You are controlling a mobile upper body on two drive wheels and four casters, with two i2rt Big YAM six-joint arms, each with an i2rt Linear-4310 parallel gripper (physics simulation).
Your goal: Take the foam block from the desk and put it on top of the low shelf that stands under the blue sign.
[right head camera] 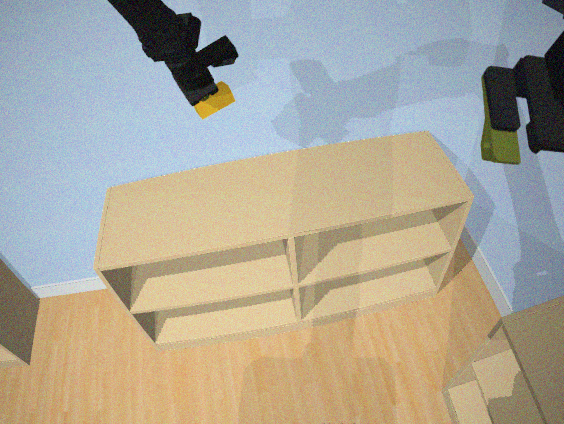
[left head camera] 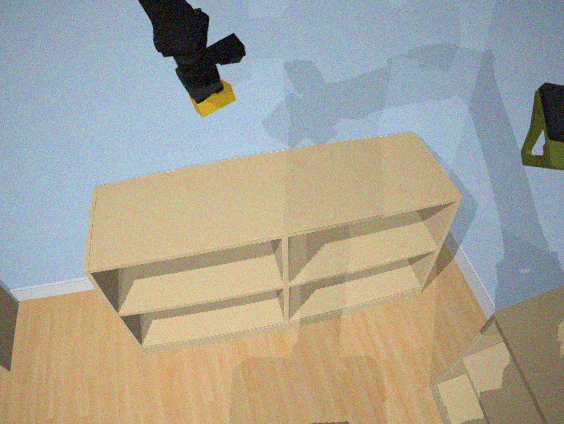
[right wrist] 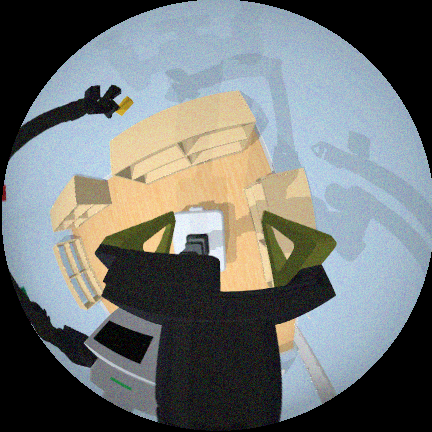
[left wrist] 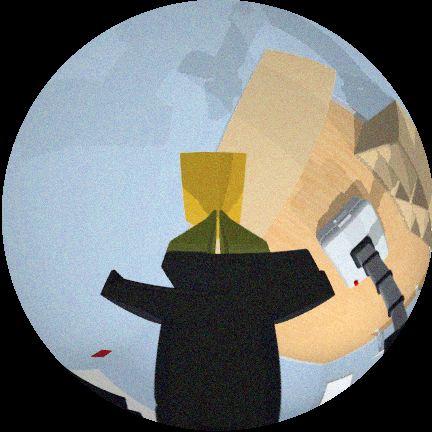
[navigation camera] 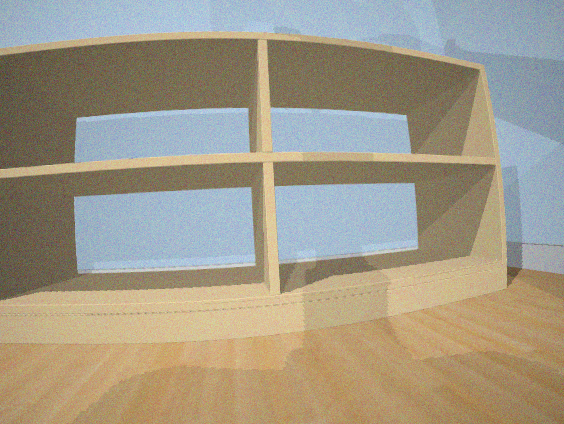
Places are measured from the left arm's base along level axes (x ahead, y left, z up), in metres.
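Where they show: left gripper, fingertip midpoint: [right head camera: 205, 98] [left head camera: 206, 97] [right wrist: 119, 107] [left wrist: 217, 214]; right gripper, fingertip midpoint: [right head camera: 530, 156] [left head camera: 561, 162] [right wrist: 217, 215].
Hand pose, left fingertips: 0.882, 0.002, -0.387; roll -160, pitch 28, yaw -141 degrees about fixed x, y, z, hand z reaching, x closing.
Note:
After its pixels a point has its place, as x, y, z.
My left gripper [left head camera: 204, 94] {0.882, 0.002, -0.387} [right head camera: 202, 95] {0.882, 0.002, -0.387} [left wrist: 217, 214] {0.882, 0.002, -0.387} [right wrist: 119, 107] {0.882, 0.002, -0.387} is shut on the yellow foam block [left head camera: 216, 103] {0.884, -0.019, -0.407} [right head camera: 216, 104] {0.885, -0.021, -0.407} [left wrist: 213, 175] {0.906, -0.030, -0.377} [right wrist: 125, 105] {0.891, -0.028, -0.399} and holds it in the air. In both head views the block appears above the back edge of the low shelf [left head camera: 250, 200] {0.957, -0.066, -0.800} [right head camera: 270, 195] {0.979, -0.101, -0.800} [left wrist: 280, 110] {1.041, -0.303, -0.800} [right wrist: 175, 125] {0.974, -0.170, -0.800} [navigation camera: 265, 36] {0.828, -0.177, -0.812}, left of its middle. The shelf stands close in front of me. My right gripper [right wrist: 217, 215] {0.348, -0.452, -0.132} is open and empty, off to the right. The blue sign does not show.
A second shelf [left head camera: 530, 340] {0.440, -0.824, -0.800} [right head camera: 535, 340] {0.460, -0.818, -0.800} [right wrist: 290, 195] {0.404, -0.954, -0.800} stands at the right. Another shelf [right head camera: 17, 310] {0.701, 1.131, -1.246} [right wrist: 92, 190] {0.673, 1.123, -1.089} stands at the left. A blue wall is behind the low shelf. My white base [left wrist: 350, 235] {0.214, -0.199, -1.150} is on the wood floor. A red sign [left wrist: 101, 353] {0.735, 1.756, 0.344} is on the wall.

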